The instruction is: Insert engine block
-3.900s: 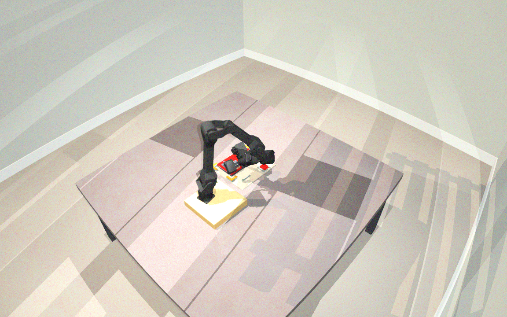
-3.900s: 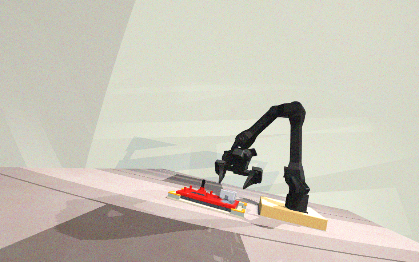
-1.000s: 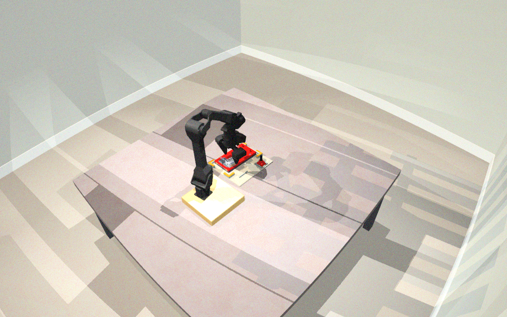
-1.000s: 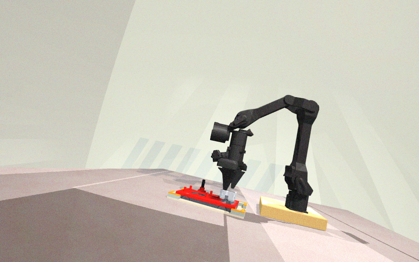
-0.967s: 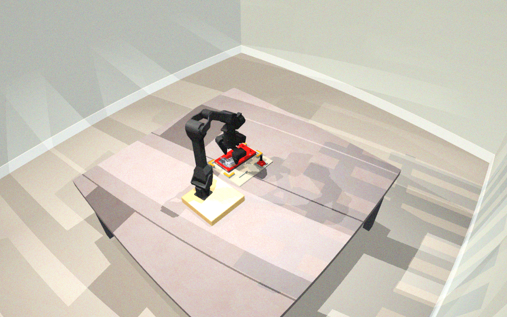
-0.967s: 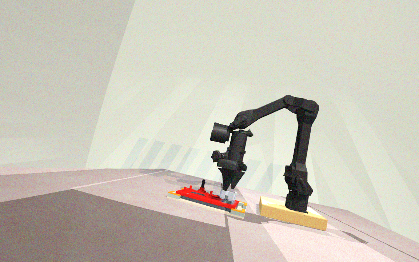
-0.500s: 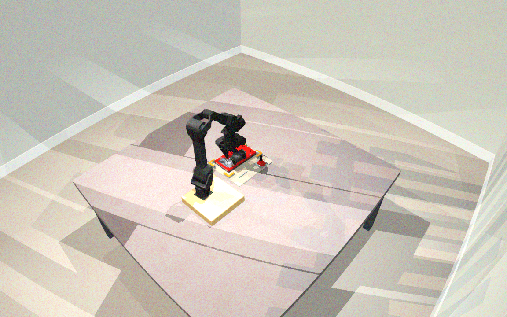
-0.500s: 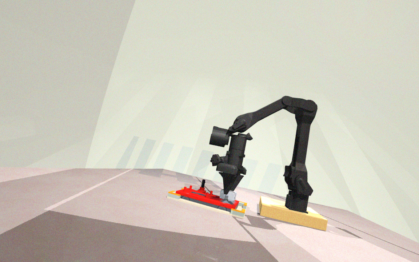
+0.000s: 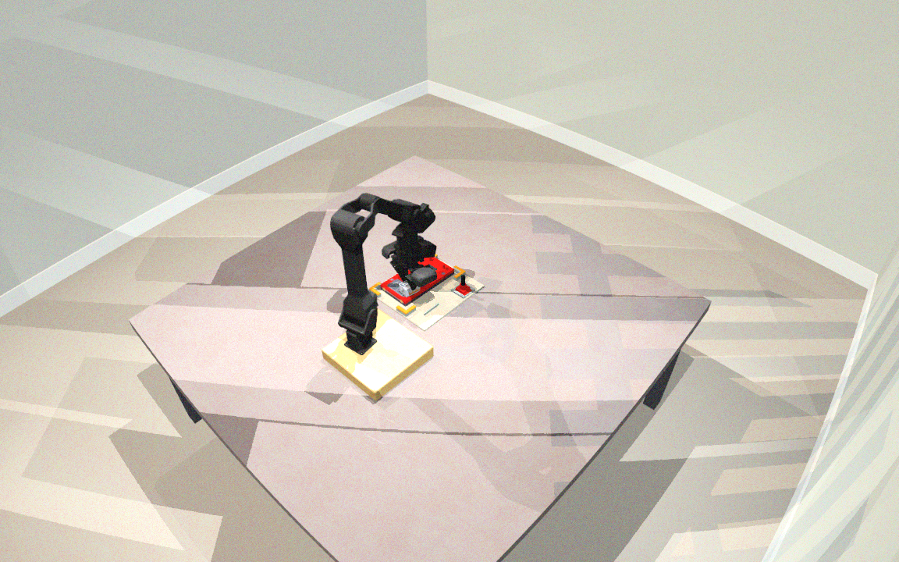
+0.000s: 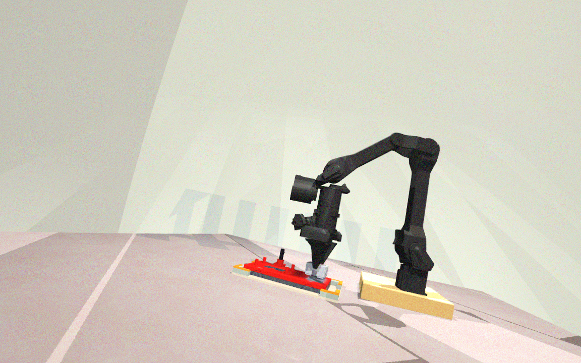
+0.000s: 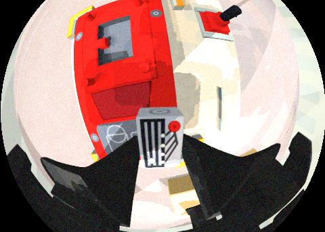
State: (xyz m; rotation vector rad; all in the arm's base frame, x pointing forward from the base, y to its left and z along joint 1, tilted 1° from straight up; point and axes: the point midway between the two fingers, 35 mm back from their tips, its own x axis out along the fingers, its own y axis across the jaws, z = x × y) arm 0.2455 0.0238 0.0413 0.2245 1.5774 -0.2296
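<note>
Right now my gripper tip is 100 mm short of the black post, 110 mm to the left of it and 10 mm above it. Round my gripper tip: grey engine block 10 mm below.
</note>
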